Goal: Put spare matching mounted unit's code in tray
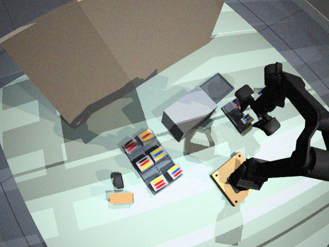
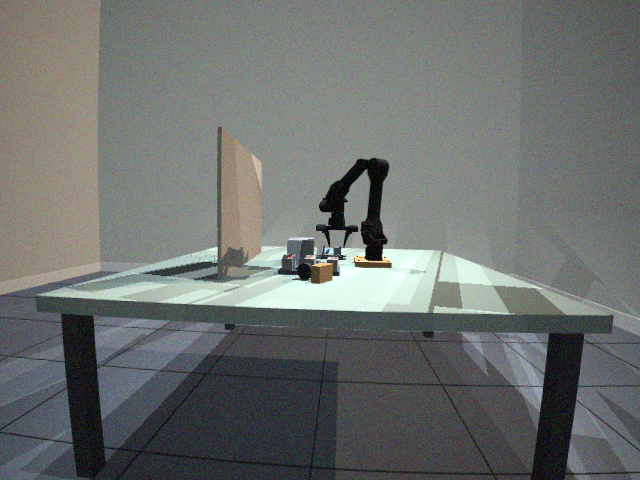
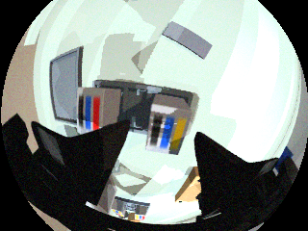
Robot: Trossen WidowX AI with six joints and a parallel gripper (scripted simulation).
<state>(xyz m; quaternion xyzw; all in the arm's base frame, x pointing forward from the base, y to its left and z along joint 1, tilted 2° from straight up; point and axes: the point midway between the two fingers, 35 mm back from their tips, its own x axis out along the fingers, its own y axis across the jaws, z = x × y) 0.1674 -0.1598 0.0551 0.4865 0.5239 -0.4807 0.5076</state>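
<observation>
Right now my gripper tip is 3 cm short of the dark rack and 4 cm above it. The rest, counted from my gripper tip: grey box 12 cm ahead, 20 cm to the left; then dark tray 18 cm ahead, 5 cm below; then blue pen 7 cm ahead, 23 cm to the right, 5 cm below.
</observation>
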